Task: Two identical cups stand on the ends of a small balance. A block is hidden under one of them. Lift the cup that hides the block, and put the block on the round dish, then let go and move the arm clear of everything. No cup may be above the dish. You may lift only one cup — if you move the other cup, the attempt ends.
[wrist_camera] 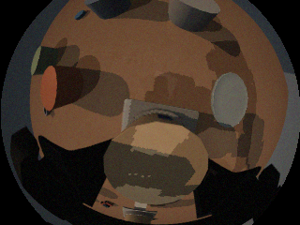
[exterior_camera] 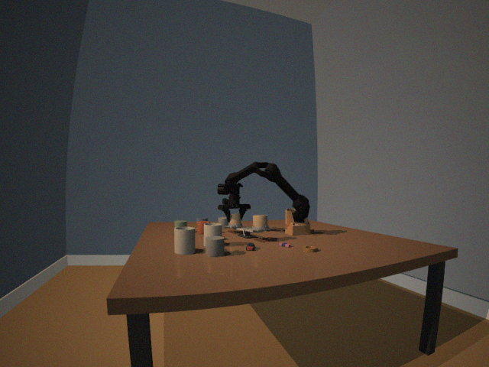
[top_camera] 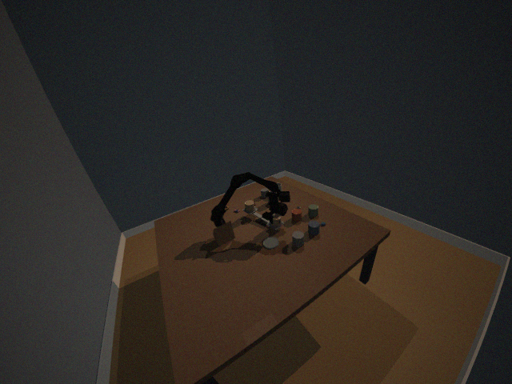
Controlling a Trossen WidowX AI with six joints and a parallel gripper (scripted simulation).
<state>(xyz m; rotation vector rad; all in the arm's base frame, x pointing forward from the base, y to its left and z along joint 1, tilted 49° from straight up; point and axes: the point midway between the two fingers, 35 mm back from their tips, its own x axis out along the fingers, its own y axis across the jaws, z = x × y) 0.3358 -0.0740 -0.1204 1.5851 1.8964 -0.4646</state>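
Now: the pale green block 10 mm below my gripper tip. From my gripper tip the other things lie so: small grey balance: 30 mm behind, 130 mm to the left, 40 mm below; then tan cup: 20 mm to the right, 10 mm above; then round dish: 110 mm behind, 100 mm to the right, 60 mm below.
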